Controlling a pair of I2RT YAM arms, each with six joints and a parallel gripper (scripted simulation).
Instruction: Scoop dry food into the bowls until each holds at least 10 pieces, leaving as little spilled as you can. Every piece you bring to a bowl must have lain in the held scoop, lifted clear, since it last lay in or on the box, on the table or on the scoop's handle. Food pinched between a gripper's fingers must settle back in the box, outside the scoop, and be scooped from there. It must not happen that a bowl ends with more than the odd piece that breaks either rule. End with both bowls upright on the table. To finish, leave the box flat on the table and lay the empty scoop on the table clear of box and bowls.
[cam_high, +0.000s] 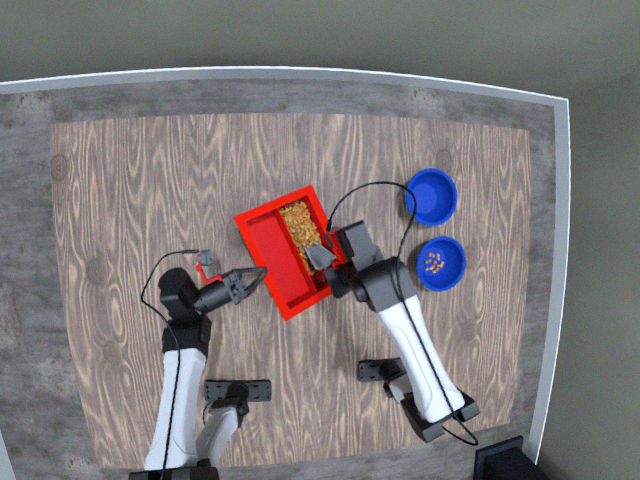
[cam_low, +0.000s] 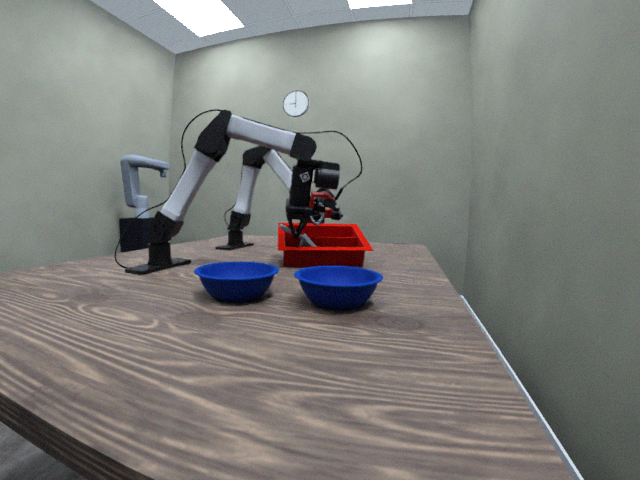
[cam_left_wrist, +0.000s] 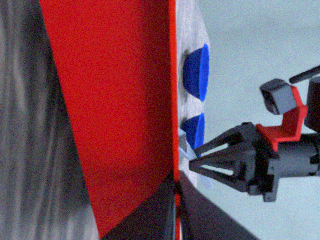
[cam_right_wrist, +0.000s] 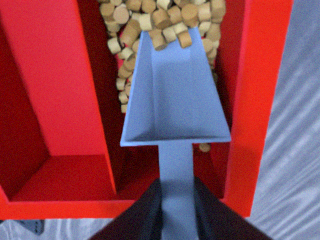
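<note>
Right now my right hand is 30 mm short of the grey scoop, 30 mm above it and 20 mm to the right of it. Round my right hand: red box (90 mm to the left, 60 mm ahead, 30 mm below).
</note>
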